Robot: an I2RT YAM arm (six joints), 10 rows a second.
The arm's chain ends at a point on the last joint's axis. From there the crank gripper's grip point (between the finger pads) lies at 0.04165 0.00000 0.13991 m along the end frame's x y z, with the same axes.
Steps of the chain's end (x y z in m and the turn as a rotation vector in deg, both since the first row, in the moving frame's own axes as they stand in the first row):
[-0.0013, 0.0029, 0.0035, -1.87, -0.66, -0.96]
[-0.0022, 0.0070, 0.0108, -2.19, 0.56, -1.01]
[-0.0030, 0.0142, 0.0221, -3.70, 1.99, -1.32]
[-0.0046, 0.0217, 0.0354, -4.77, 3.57, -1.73]
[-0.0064, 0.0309, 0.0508, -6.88, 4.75, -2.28]
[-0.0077, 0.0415, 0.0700, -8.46, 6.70, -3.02]
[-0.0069, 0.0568, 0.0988, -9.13, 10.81, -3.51]
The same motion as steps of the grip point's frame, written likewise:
[-0.0029, 0.0068, 0.0039, -1.87, -0.66, -0.96]
[-0.0008, 0.0116, 0.0103, -2.19, 0.56, -1.01]
[0.0019, 0.0222, 0.0203, -3.70, 1.99, -1.32]
[0.0042, 0.0318, 0.0321, -4.77, 3.57, -1.73]
[0.0053, 0.0455, 0.0460, -6.88, 4.75, -2.28]
[0.0088, 0.0591, 0.0628, -8.46, 6.70, -3.02]
[0.0191, 0.0749, 0.0870, -9.13, 10.81, -3.51]

